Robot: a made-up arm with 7 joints.
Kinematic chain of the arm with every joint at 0, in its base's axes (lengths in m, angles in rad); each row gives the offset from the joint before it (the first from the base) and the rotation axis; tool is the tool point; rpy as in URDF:
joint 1: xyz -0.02 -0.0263 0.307 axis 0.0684 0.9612 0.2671
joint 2: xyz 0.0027 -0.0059 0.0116 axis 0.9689 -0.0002 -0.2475
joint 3: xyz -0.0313 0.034 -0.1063 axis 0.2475 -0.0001 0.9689
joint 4: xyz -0.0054 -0.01 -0.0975 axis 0.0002 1 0
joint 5: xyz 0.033 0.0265 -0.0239 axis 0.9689 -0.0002 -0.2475
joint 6: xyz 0.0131 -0.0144 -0.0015 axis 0.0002 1 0
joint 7: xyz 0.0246 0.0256 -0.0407 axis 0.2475 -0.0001 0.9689
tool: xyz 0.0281 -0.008 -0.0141 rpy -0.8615 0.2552 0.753
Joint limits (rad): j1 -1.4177..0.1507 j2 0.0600..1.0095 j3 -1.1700..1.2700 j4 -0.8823..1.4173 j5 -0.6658..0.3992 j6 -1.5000..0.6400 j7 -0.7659..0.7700
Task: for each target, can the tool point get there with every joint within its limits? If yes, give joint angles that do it. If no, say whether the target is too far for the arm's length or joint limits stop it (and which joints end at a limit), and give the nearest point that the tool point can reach.
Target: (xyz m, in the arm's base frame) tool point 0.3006 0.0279 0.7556
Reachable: no: too far | nearest point 0.1581 0.1020 0.4365 | short by 0.357 m
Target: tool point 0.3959 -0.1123 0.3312
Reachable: no: too far | nearest point 0.2834 -0.0748 0.2872 | short by 0.126 m
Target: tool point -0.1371 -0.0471 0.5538
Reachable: no: joint limits stop it (at a limit: joint 1, joint 2, joint 4, joint 5) | nearest point 0.0252 0.0831 0.4107 | short by 0.253 m
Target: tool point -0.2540 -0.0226 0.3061
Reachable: no: joint limits stop it (at a limit: joint 1, joint 2, joint 3, joint 4, joint 6) | nearest point -0.1076 0.0801 0.2394 | short by 0.191 m
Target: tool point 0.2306 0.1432 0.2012
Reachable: yes | joints -1.1660 0.3162 1.0514 0.5060 -0.5777 -0.3651 0.5602
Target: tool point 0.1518 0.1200 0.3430
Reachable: yes | joints -1.2853 0.3977 0.8549 -0.3361 -0.3494 -0.6435 -0.3724
